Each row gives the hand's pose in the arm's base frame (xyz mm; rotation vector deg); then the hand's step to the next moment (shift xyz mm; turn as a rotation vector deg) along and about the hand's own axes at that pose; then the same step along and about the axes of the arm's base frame.
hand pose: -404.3 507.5 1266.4 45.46 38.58 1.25
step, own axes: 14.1 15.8 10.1 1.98 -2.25 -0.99
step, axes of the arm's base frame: 20.5 8.4 7.8 0.50 -0.44 -3.09
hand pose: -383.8 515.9 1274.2 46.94 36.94 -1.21
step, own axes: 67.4 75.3 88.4 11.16 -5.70 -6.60
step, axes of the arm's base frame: 120.6 6.7 58.7 4.09 3.06 -13.21
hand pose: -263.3 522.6 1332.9 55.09 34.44 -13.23
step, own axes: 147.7 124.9 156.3 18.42 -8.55 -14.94
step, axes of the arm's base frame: 234.3 -47.1 68.9 5.62 8.87 -22.92
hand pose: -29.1 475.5 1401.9 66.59 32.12 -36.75
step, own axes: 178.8 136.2 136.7 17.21 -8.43 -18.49
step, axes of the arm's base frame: 231.7 -124.4 4.8 4.60 12.48 -23.07
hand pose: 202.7 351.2 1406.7 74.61 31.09 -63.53
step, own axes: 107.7 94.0 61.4 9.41 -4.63 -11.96
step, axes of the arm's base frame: 111.7 -103.8 -30.7 2.96 8.56 -13.08
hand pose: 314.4 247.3 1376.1 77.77 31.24 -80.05
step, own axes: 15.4 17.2 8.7 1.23 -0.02 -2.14
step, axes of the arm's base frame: 14.7 -18.9 -6.0 1.15 1.43 -1.66
